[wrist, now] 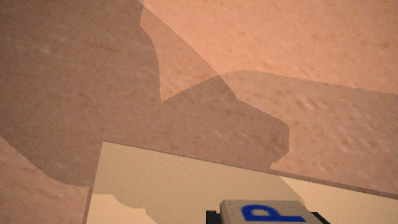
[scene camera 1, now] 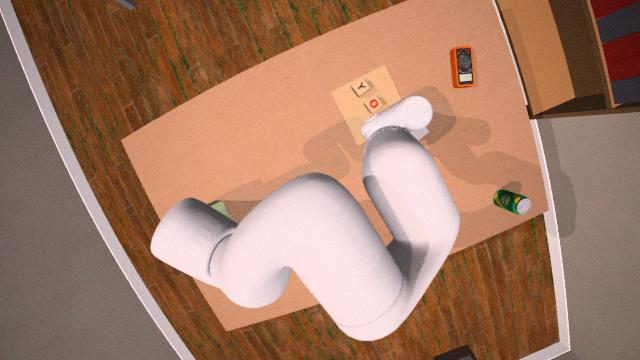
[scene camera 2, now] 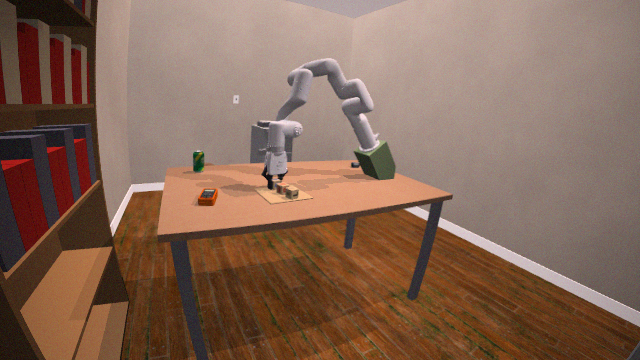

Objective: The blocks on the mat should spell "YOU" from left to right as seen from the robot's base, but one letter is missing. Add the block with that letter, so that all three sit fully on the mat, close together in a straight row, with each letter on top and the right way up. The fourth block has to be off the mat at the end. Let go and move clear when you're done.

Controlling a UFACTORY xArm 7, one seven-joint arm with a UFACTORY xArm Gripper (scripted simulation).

In view: a mat [scene camera 1: 379, 80].
The mat is seen too in the wrist view [wrist: 128, 177].
